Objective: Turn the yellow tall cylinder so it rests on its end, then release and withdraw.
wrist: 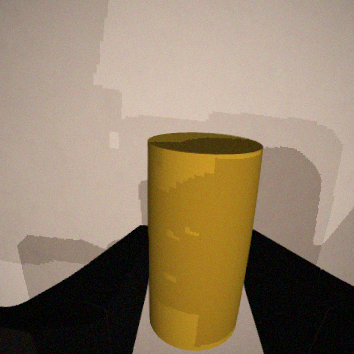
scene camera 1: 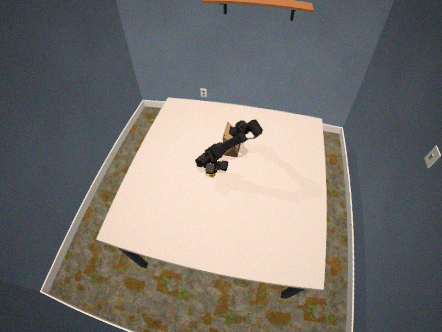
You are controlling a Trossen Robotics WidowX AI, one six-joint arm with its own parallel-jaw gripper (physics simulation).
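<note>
The yellow tall cylinder (wrist: 202, 240) lies on its side on the white table in the wrist view, its dark end face toward the top of the view. In the scene view a small yellow part of the cylinder (scene camera 1: 212, 175) shows below the arm's end; the rest is hidden by the gripper. My gripper (scene camera 1: 213, 172) (wrist: 195, 238) points down over the cylinder. Its two black fingers press against the cylinder's long sides, one at the left and one at the right, so it is shut on the cylinder. The fingers' contact faces are hidden.
The white table (scene camera 1: 215, 225) extends around the arm. A brown wooden block-like object (scene camera 1: 232, 150) stands under the arm, behind the gripper. The arm casts shadows on the table to its right. An orange shelf (scene camera 1: 260, 4) hangs on the back wall, well beyond the table.
</note>
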